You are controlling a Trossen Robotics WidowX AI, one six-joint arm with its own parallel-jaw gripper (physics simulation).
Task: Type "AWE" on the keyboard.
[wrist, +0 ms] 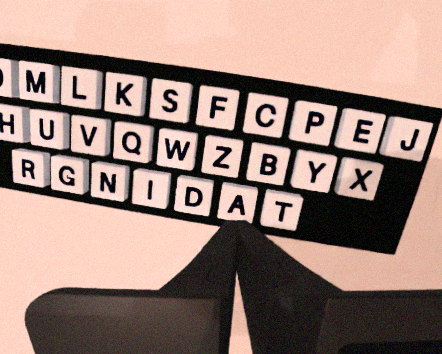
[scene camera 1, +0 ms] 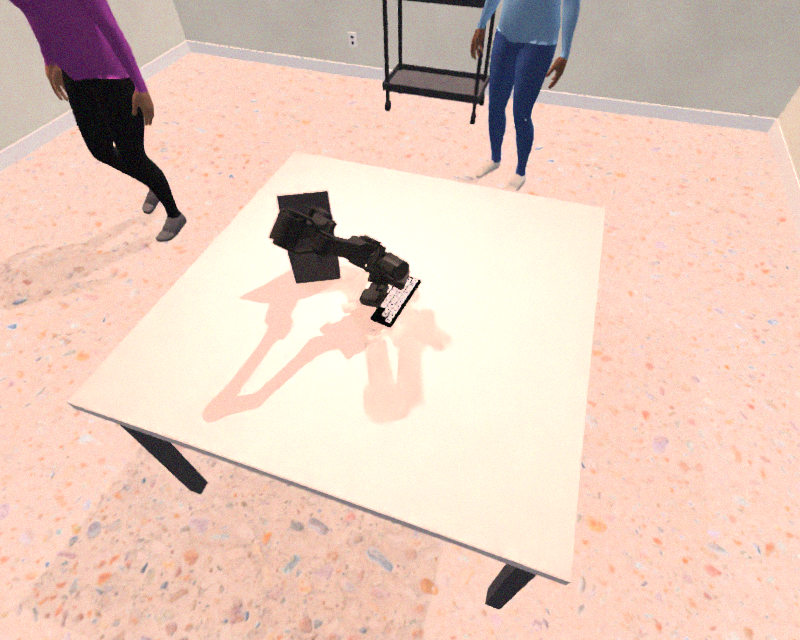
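Seen in the pictures: gripper, fingertip midpoint: [wrist: 235,229] [scene camera 1: 384,297]; arm's base, link origin: [scene camera 1: 316,221].
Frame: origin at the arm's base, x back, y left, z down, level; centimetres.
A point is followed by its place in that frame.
Observation:
A black keyboard [scene camera 1: 381,319] {z 20.7, x -23.1, y -15.6 cm} [wrist: 350,225] {z 20.7, x -21.3, y -13.5 cm} with white letter keys lies on the table, beside and partly under the arm's end in the scene view. In the wrist view the A key [wrist: 237,201] {z 20.2, x -23.0, y -8.2 cm} is in the bottom row between D and T. The W key [wrist: 177,149] {z 20.2, x -25.6, y -5.8 cm} is in the middle row between Q and Z. The E key [wrist: 362,132] {z 20.2, x -25.7, y -13.6 cm} is in the top row between P and J. My gripper [wrist: 235,229] {z 19.2, x -22.1, y -8.1 cm} is shut and empty. Its joined tips overlap the lower edge of the A key; whether they touch it I cannot tell. In the scene view the fingertips are hidden.
The white table [scene camera 1: 493,400] {z 21.8, x -58.6, y -35.1 cm} carries the arm's black base plate [scene camera 1: 316,266] {z 15.2, x 1.1, y -3.5 cm}. A person in purple [scene camera 1: 86,40] stands beyond the table at the left. A person in blue [scene camera 1: 523,73] and a black cart [scene camera 1: 437,96] stand behind it.

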